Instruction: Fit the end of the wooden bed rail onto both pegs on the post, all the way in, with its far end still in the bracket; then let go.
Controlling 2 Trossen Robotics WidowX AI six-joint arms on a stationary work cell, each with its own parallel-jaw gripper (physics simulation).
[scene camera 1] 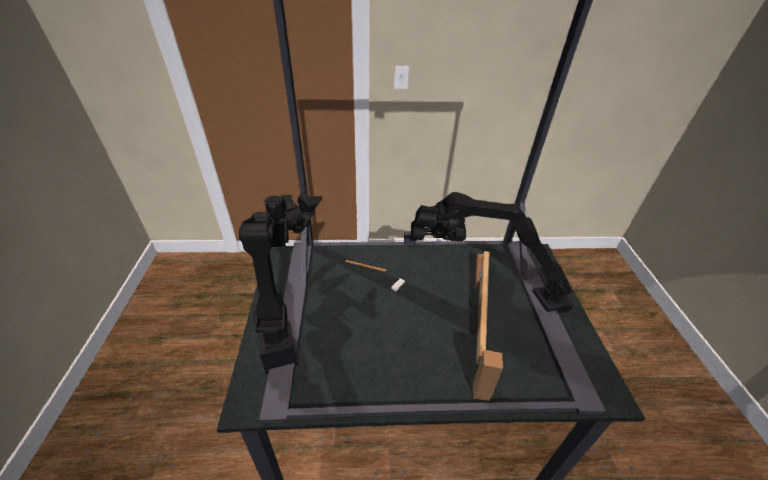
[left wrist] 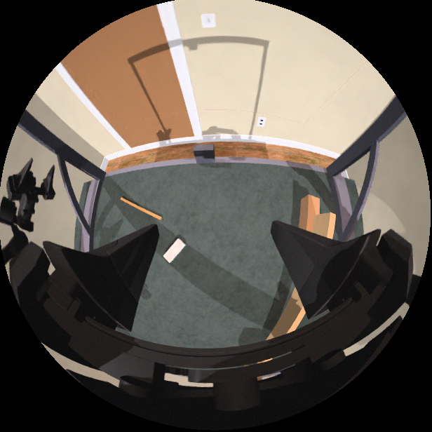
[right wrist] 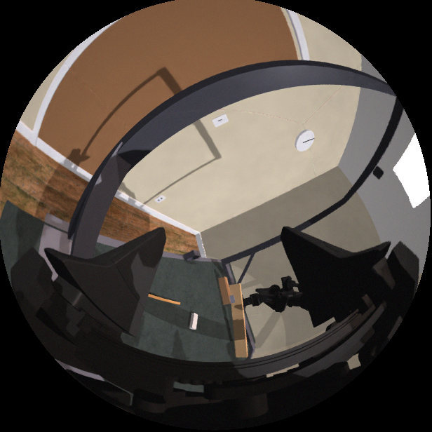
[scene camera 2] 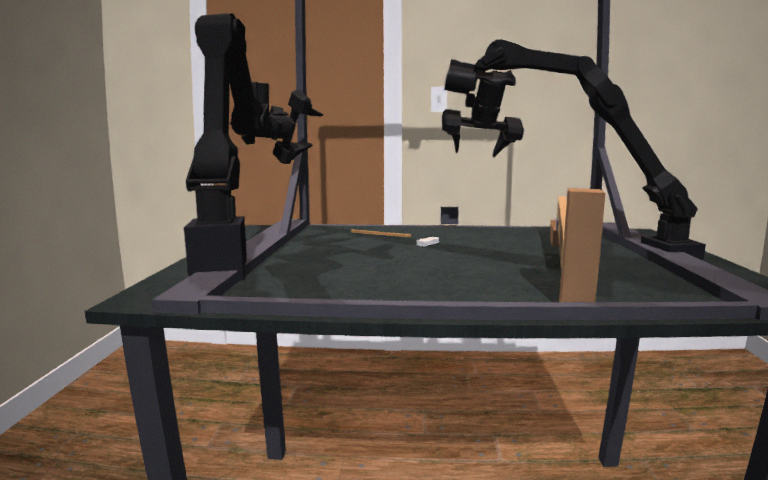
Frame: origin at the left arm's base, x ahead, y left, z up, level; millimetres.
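Seen in the pictures: left gripper, between the fingertips: (scene camera 1: 431, 237) (scene camera 2: 475, 153); right gripper, between the fingertips: (scene camera 1: 317, 204) (scene camera 2: 316, 129); left arm's base, origin of its link: (scene camera 1: 552, 296) (scene camera 2: 672, 240); right arm's base, origin of its link: (scene camera 1: 275, 337) (scene camera 2: 215, 221).
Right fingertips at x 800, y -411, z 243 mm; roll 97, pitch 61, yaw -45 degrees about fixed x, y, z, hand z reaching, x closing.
Observation:
Pixels of each thing's top centre, then the offset from my right fingertips to it. "spot": a spot on its surface instead.
- upright wooden post, a spot on its surface: (scene camera 2: 581, 243) (scene camera 1: 486, 381) spot: 704 mm left, 386 mm back, 174 mm down
- thin orange-brown stick, centre of its top: (scene camera 2: 380, 232) (scene camera 1: 365, 265) 80 mm left, 163 mm back, 271 mm down
- small white block, centre of its top: (scene camera 2: 427, 239) (scene camera 1: 398, 283) 211 mm left, 264 mm back, 266 mm down
The long light wooden rail (scene camera 1: 484, 305) (right wrist: 240, 322) stands on edge along the right of the table. Its near end meets the back of the upright wooden post (scene camera 1: 488, 376) (scene camera 2: 581, 243). No pegs show, and whether a gap remains there cannot be told. At its far end a small grey bracket (right wrist: 231, 299) lies between the rail and a darker wooden block (left wrist: 309, 212) (right wrist: 224, 290); the fit is too small to judge. My left gripper (scene camera 2: 476, 152) (left wrist: 215, 228) is open and empty, high above the table, left of the rail. My right gripper (scene camera 2: 316, 130) (right wrist: 225, 233) is open and empty, high at the left.
A thin orange-brown stick (scene camera 1: 365, 265) (scene camera 2: 380, 233) (left wrist: 141, 208) and a small white block (scene camera 1: 398, 284) (scene camera 2: 427, 241) (left wrist: 174, 250) lie on the table towards the back. A raised grey frame (scene camera 1: 396, 408) runs around the table top, with tall dark uprights at the back corners.

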